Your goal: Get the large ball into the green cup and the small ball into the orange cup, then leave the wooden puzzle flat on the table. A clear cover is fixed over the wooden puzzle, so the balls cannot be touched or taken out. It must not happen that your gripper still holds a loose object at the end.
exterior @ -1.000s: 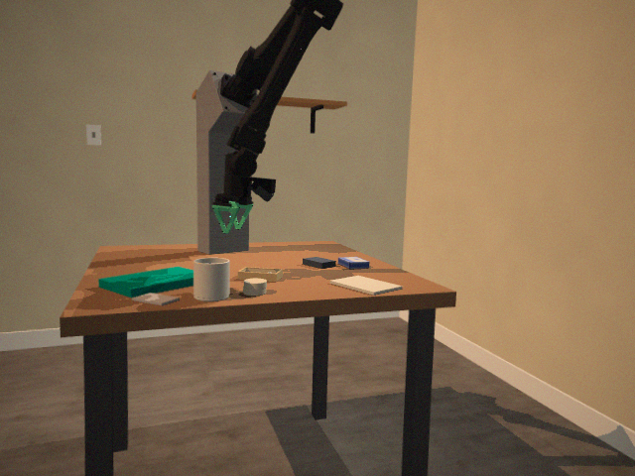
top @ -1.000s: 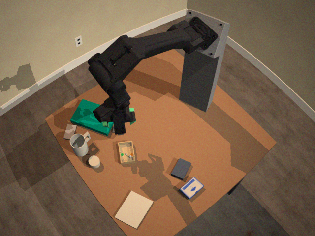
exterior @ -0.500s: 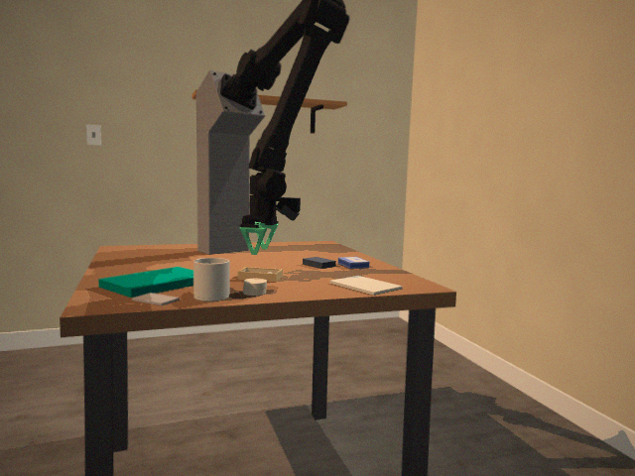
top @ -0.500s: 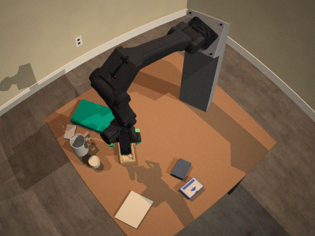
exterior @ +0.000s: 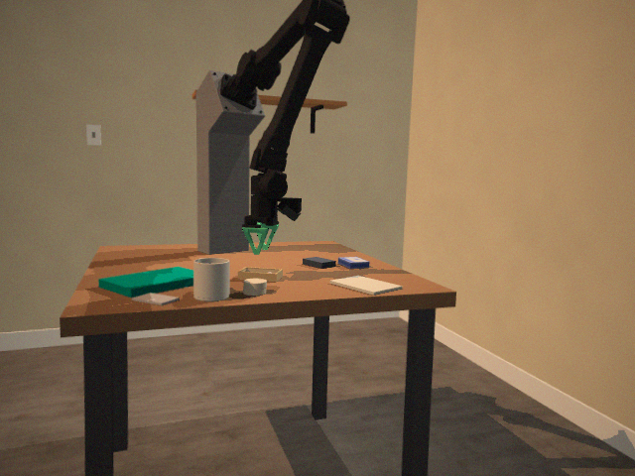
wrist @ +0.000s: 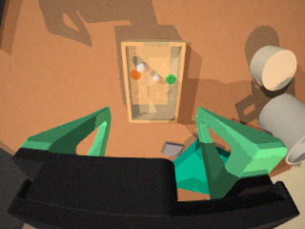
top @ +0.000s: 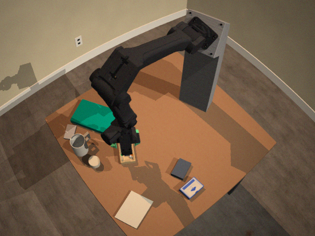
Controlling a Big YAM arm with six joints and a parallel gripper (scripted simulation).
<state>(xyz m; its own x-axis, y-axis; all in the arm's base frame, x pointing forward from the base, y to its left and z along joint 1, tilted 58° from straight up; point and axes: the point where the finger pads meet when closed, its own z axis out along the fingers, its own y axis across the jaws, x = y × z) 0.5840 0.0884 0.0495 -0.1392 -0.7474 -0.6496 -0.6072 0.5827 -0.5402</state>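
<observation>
My hand is 80 mm above the wooden puzzle. Round my hand: dark box (200 mm behind, 170 mm to the left, 70 mm below); grey mug (200 mm ahead, 100 mm to the right, 40 mm below); grey cube (140 mm to the right, 80 mm below).
</observation>
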